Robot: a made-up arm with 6 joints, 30 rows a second.
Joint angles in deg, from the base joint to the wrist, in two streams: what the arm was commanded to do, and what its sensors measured. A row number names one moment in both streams.
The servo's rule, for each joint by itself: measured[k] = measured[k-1] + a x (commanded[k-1-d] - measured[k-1]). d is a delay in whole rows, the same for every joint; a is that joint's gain. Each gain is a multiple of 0.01, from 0.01 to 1. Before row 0 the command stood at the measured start. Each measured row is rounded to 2 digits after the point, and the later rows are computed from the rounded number. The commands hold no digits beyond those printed.
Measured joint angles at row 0:
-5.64, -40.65, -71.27, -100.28, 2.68, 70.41
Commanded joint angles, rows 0 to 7:
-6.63, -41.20, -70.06, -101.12, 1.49, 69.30
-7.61, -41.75, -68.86, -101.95, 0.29, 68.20
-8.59, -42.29, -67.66, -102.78, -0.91, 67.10
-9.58, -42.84, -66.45, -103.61, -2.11, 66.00
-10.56, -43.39, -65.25, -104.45, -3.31, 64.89
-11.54, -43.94, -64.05, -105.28, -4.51, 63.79
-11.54, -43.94, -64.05, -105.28, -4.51, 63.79
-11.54, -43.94, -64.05, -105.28, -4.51, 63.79
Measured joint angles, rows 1 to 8:
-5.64, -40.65, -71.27, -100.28, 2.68, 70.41
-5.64, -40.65, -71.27, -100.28, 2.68, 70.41
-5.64, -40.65, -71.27, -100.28, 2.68, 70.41
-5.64, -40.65, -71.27, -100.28, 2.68, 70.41
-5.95, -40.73, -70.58, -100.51, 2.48, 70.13
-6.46, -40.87, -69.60, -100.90, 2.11, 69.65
-7.12, -41.07, -68.49, -101.41, 1.60, 69.01
-7.88, -41.32, -67.33, -102.00, 0.97, 68.26
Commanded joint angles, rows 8 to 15:
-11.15, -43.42, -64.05, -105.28, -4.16, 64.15
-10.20, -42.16, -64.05, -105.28, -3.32, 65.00
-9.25, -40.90, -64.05, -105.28, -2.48, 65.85
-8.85, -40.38, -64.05, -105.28, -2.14, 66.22
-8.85, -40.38, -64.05, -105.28, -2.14, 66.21
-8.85, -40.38, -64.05, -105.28, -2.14, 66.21
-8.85, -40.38, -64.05, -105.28, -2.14, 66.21
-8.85, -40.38, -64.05, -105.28, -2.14, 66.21
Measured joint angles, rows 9 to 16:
-8.71, -41.61, -66.14, -102.66, 0.24, 67.42
-9.59, -41.94, -64.95, -103.37, -0.57, 66.51
-10.19, -42.22, -64.44, -103.89, -1.24, 65.83
-10.61, -42.46, -64.22, -104.27, -1.80, 65.32
-10.78, -42.59, -64.12, -104.54, -2.20, 65.03
-10.60, -42.53, -64.08, -104.74, -2.39, 65.02
-10.18, -42.30, -64.06, -104.89, -2.41, 65.23
-9.77, -42.03, -64.05, -105.00, -2.36, 65.48

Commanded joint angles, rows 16 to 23:
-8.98, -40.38, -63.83, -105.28, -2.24, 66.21
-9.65, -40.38, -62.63, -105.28, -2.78, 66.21
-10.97, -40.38, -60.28, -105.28, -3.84, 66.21
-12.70, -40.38, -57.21, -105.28, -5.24, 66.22
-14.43, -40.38, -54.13, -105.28, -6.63, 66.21
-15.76, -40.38, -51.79, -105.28, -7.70, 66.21
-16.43, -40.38, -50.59, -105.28, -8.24, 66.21
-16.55, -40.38, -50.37, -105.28, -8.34, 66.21
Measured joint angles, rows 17 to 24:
-9.48, -41.80, -64.05, -105.08, -2.32, 65.66
-9.28, -41.60, -64.05, -105.13, -2.29, 65.80
-9.15, -41.43, -64.05, -105.17, -2.26, 65.90
-9.06, -41.28, -64.05, -105.20, -2.24, 65.98
-9.04, -41.15, -63.92, -105.22, -2.24, 66.04
-9.23, -41.04, -63.18, -105.24, -2.33, 66.08
-9.77, -40.95, -61.53, -105.25, -2.59, 66.11
-10.68, -40.87, -59.07, -105.26, -3.04, 66.14

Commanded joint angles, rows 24 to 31:
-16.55, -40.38, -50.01, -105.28, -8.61, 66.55
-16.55, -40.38, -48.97, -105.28, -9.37, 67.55
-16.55, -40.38, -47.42, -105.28, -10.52, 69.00
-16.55, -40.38, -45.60, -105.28, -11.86, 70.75
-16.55, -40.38, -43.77, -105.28, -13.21, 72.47
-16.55, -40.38, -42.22, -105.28, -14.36, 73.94
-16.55, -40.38, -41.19, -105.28, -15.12, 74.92
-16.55, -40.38, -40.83, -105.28, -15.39, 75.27
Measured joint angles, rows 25 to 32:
-11.84, -40.80, -56.25, -105.27, -3.65, 66.16
-13.06, -40.74, -53.71, -105.27, -4.34, 66.17
-14.10, -40.69, -51.93, -105.27, -5.00, 66.18
-14.86, -40.65, -51.04, -105.27, -5.57, 66.19
-15.38, -40.61, -50.45, -105.27, -6.09, 66.28
-15.74, -40.58, -49.61, -105.27, -6.65, 66.60
-15.99, -40.55, -48.36, -105.27, -7.31, 67.20
-16.16, -40.53, -46.79, -105.27, -8.08, 68.09

